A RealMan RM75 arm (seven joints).
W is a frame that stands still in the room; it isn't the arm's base.
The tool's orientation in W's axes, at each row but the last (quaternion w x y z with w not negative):
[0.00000 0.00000 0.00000 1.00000]
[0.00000 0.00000 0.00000 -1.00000]
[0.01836 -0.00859 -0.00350 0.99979]
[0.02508 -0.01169 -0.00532 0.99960]
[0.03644 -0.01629 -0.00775 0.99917]
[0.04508 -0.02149 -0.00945 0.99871]
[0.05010 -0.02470 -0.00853 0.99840]
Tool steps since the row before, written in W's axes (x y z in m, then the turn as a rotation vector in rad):
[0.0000 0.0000 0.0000 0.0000 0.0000 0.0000]
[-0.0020 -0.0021 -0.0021 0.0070 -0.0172 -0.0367]
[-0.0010 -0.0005 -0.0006 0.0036 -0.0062 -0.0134]
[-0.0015 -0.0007 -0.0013 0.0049 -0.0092 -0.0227]
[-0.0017 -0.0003 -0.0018 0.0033 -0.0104 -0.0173]
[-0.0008 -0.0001 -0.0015 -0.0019 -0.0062 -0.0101]
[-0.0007 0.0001 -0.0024 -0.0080 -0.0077 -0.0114]
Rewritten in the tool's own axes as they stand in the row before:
[0.0000 0.0000 0.0000 0.0000 0.0000 0.0000]
[0.0020 0.0021 -0.0021 -0.0070 0.0172 -0.0367]
[0.0010 0.0005 -0.0006 -0.0036 0.0062 -0.0134]
[0.0015 0.0008 -0.0013 -0.0048 0.0092 -0.0227]
[0.0017 0.0005 -0.0017 -0.0035 0.0104 -0.0172]
[0.0009 0.0002 -0.0015 0.0018 0.0066 -0.0099]
[0.0008 0.0000 -0.0024 0.0077 0.0087 -0.0109]

